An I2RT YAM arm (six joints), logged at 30 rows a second.
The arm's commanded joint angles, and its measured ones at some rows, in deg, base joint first. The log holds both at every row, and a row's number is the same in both.
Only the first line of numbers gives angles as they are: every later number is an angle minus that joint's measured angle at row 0.
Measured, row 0:
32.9 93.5 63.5 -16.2 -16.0 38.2
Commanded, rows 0 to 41:
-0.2 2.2 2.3 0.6 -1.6 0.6
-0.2 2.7 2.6 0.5 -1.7 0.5
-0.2 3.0 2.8 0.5 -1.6 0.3
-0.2 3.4 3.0 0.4 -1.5 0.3
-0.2 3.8 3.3 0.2 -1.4 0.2
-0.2 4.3 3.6 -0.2 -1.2 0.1
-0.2 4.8 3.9 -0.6 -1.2 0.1
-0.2 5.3 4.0 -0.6 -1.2 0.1
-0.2 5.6 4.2 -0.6 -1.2 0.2
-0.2 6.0 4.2 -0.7 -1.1 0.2
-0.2 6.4 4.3 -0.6 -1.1 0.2
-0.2 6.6 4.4 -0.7 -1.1 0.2
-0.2 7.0 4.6 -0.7 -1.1 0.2
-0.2 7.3 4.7 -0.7 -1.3 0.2
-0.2 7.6 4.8 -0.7 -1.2 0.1
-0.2 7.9 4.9 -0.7 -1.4 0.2
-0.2 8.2 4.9 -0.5 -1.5 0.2
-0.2 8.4 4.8 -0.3 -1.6 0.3
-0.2 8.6 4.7 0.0 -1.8 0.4
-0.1 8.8 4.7 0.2 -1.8 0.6
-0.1 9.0 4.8 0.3 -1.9 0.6
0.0 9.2 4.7 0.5 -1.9 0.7
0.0 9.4 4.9 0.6 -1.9 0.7
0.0 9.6 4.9 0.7 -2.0 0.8
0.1 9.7 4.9 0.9 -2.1 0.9
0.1 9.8 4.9 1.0 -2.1 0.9
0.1 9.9 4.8 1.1 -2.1 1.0
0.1 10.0 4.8 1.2 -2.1 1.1
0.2 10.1 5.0 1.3 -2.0 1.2
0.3 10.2 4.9 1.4 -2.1 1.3
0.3 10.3 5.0 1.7 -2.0 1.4
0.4 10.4 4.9 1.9 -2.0 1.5
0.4 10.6 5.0 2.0 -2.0 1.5
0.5 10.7 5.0 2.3 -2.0 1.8
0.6 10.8 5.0 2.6 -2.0 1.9
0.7 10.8 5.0 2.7 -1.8 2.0
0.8 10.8 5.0 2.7 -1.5 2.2
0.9 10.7 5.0 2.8 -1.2 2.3
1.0 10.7 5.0 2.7 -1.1 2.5
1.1 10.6 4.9 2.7 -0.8 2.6
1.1 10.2 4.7 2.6 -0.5 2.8
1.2 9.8 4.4 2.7 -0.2 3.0
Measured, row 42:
0.7 10.3 3.8 1.7 -1.5 2.4
